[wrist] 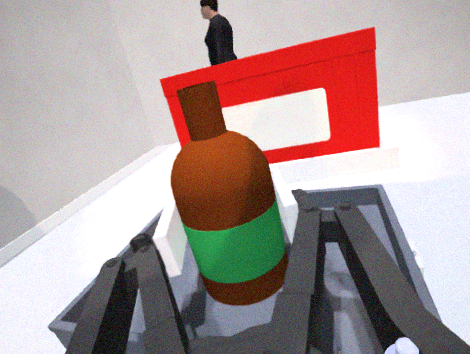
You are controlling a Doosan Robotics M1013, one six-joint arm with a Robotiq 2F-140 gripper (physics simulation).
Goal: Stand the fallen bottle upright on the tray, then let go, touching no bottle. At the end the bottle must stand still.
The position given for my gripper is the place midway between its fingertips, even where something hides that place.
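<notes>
Visible: a brown bottle (221,182) and my gripper (227,193).
</notes>
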